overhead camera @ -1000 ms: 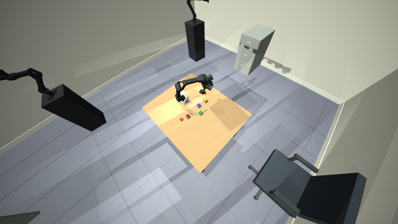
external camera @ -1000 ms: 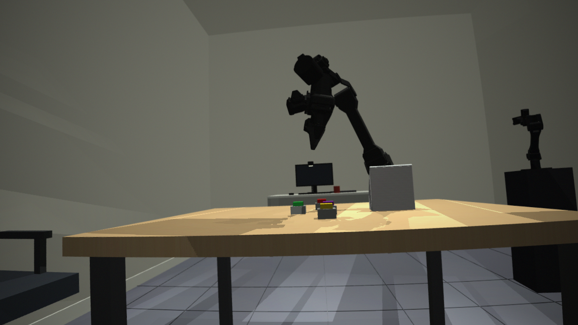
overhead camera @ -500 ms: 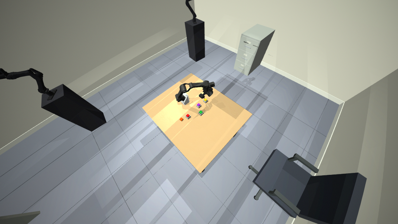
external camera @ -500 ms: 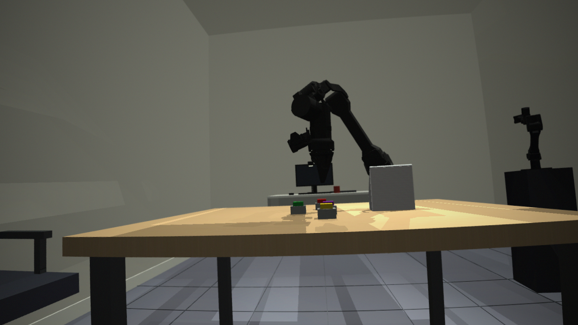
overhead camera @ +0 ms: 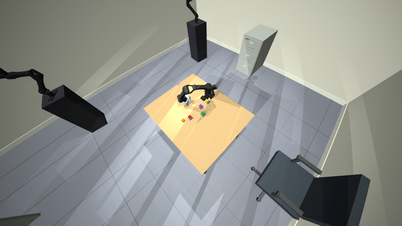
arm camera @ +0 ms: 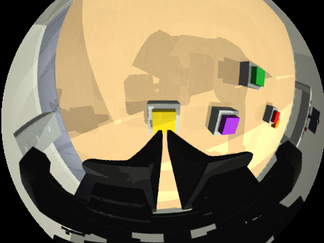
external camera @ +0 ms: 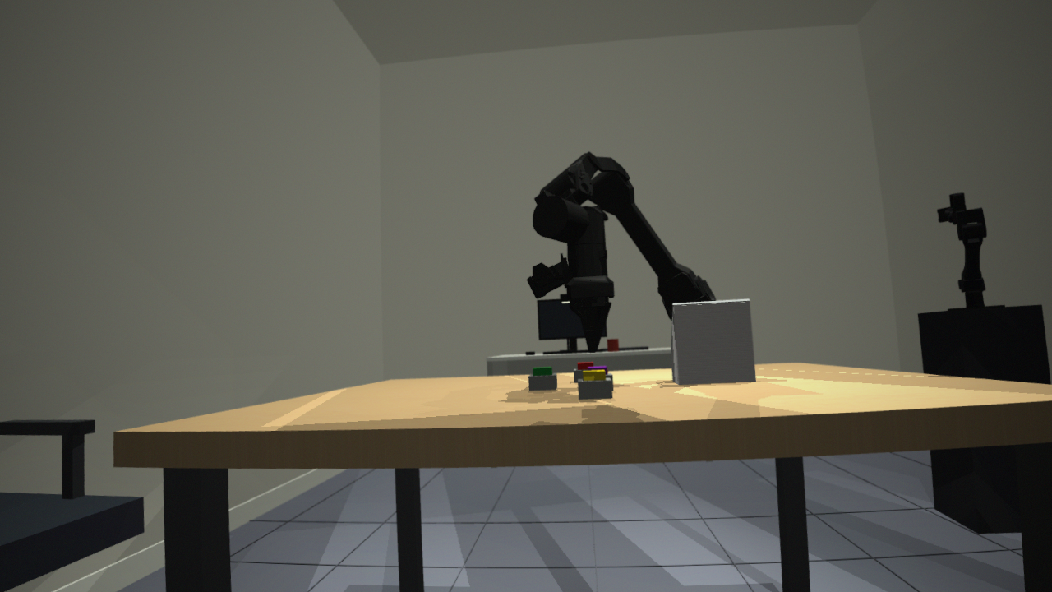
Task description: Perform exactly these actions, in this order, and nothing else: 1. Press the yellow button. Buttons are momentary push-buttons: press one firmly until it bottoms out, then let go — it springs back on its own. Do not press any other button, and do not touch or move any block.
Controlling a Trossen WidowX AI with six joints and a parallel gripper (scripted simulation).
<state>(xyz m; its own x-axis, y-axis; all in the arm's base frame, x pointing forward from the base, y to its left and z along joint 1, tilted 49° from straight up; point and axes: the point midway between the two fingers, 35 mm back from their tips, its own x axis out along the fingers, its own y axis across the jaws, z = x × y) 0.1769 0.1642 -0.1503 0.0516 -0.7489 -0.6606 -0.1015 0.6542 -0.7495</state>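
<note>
The yellow button is 30 mm below my gripper tip. Round my gripper tip: purple button (120 mm to the right, 30 mm below); then green button (110 mm ahead, 160 mm to the right, 30 mm below); then red button (40 mm ahead, 310 mm to the right, 30 mm below).
</note>
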